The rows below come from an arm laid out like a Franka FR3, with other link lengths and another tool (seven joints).
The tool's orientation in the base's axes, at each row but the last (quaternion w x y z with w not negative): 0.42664, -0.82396, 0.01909, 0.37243; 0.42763, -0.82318, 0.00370, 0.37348; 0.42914, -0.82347, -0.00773, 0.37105; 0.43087, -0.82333, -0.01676, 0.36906; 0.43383, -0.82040, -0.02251, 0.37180; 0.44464, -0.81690, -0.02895, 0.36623
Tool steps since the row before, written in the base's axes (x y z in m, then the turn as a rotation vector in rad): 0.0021, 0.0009, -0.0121, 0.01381, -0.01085, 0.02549; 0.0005, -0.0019, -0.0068, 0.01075, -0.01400, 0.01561; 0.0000, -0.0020, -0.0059, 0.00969, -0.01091, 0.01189; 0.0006, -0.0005, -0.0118, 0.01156, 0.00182, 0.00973; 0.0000, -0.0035, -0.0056, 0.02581, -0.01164, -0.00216; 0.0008, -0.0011, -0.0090, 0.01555, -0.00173, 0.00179
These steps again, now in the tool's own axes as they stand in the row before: 0.0094, 0.0070, 0.0037, -0.00920, -0.01549, -0.02517; 0.0040, 0.0058, 0.0008, -0.00628, -0.00557, -0.02202; 0.0029, 0.0055, 0.0007, -0.00378, -0.00454, -0.01787; 0.0073, 0.0087, 0.0035, 0.00326, -0.01152, -0.00939; 0.0020, 0.0063, -0.0005, 0.01574, 0.00145, -0.02359; 0.0053, 0.0072, 0.0018, 0.00968, -0.00462, -0.01153
